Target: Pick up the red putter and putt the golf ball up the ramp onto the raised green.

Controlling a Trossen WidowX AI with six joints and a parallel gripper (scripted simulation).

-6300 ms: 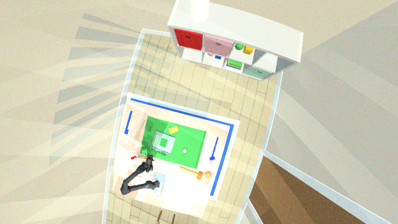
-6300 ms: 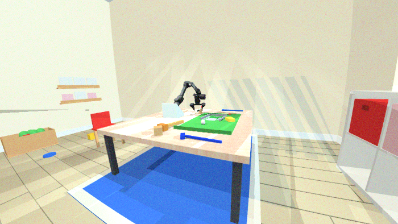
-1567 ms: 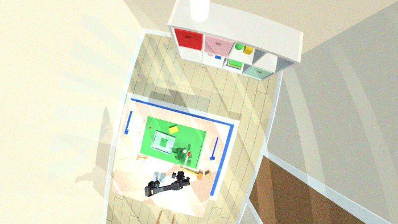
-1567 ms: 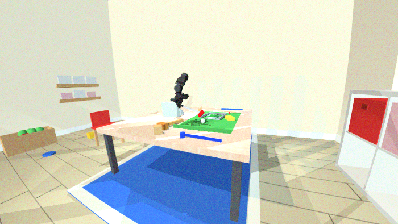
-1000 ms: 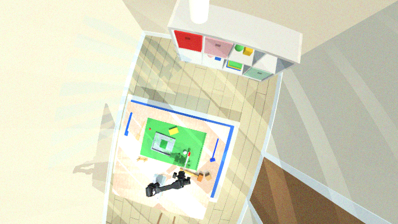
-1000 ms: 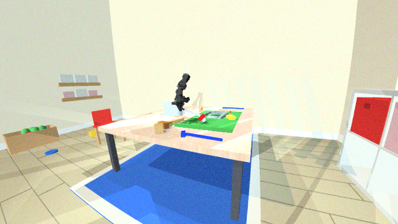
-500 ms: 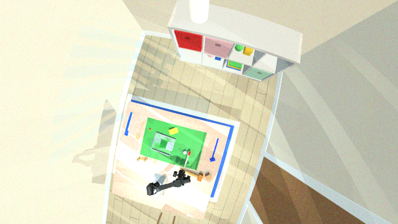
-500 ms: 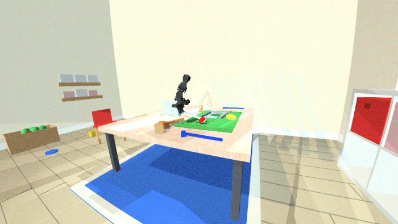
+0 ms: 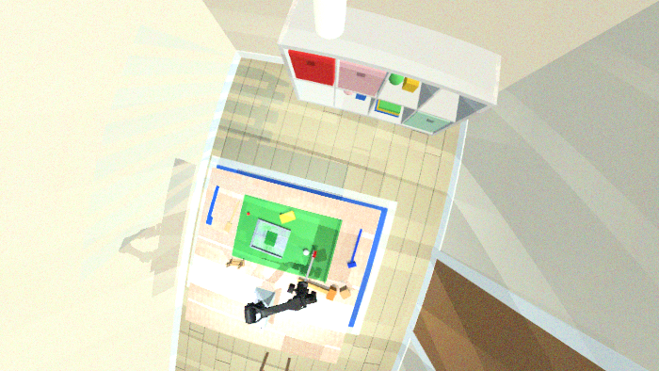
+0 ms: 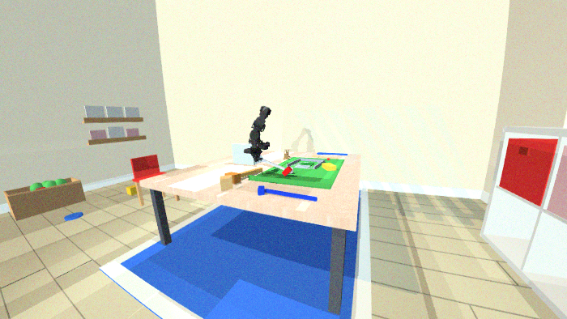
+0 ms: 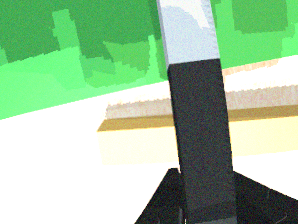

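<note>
The red putter is 12 cm ahead of my gripper tip, 1 cm to the right of it and 1 cm below it. From my gripper tip the other things lie so: white golf ball (22 cm ahead, 5 cm below, 3 cm to the left); then yellow block (45 cm ahead, 21 cm to the left, 6 cm below); then red marker (50 cm to the left, 40 cm ahead, 6 cm below).
</note>
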